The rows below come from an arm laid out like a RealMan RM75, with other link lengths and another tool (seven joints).
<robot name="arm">
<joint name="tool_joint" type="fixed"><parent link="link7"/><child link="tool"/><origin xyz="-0.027 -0.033 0.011" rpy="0 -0.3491 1.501"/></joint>
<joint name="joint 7" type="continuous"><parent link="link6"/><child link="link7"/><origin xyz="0 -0.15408 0" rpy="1.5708 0 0"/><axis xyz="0 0 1"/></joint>
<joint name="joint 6" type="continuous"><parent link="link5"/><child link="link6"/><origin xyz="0 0 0" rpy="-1.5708 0 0"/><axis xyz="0 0 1"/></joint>
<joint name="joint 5" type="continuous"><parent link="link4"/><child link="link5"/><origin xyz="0 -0.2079 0" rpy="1.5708 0 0"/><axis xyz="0 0 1"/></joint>
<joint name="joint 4" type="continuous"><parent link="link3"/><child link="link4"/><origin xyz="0 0 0" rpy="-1.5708 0 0"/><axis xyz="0 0 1"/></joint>
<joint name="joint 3" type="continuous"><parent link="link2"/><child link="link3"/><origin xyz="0 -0.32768 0" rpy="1.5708 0 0"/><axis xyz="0 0 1"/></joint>
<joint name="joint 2" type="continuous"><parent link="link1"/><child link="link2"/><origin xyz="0 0 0" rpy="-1.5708 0 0"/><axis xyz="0 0 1"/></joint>
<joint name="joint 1" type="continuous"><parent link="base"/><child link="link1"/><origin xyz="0 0 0.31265" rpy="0 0 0"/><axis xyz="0 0 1"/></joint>
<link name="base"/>
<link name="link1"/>
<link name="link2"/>
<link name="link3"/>
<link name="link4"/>
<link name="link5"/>
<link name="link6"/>
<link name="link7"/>
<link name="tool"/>
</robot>
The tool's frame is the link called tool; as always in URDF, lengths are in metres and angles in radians. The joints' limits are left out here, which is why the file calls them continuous.
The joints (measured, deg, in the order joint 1, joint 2, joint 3, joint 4, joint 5, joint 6, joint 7), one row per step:
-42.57 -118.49 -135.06 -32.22 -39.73 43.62 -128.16
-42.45 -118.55 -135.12 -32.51 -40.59 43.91 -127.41
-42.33 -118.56 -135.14 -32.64 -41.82 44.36 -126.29
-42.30 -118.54 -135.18 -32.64 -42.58 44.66 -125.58
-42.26 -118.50 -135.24 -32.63 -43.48 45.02 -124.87
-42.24 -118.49 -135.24 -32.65 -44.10 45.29 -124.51
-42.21 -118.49 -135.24 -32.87 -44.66 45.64 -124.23
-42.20 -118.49 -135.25 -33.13 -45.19 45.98 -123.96
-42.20 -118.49 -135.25 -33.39 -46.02 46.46 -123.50
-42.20 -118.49 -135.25 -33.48 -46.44 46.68 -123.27
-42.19 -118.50 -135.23 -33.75 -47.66 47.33 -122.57
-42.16 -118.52 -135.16 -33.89 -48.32 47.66 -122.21
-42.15 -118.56 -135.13 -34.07 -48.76 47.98 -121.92
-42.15 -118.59 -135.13 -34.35 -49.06 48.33 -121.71
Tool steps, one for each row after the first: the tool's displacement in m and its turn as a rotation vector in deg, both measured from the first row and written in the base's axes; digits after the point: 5 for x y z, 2 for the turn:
0.00154 0.00057 -0.00007 0.11 -0.43 -0.53
0.00335 0.00096 -0.00072 0.05 -1.02 -1.26
0.00456 0.00129 -0.00117 -0.03 -1.41 -1.70
0.00590 0.00161 -0.00160 -0.07 -1.94 -2.13
0.00711 0.00181 -0.00211 -0.11 -2.38 -2.38
0.00873 0.00238 -0.00200 -0.08 -2.79 -2.70
0.01055 0.00320 -0.00165 -0.02 -3.18 -3.05
0.01317 0.00420 -0.00163 0.01 -3.76 -3.58
0.01439 0.00460 -0.00175 0.01 -4.07 -3.81
0.01796 0.00570 -0.00214 0.00 -4.92 -4.55
0.01978 0.00608 -0.00257 -0.03 -5.36 -4.93
0.02149 0.00646 -0.00289 -0.09 -5.67 -5.30
0.02325 0.00705 -0.00265 -0.14 -5.90 -5.68

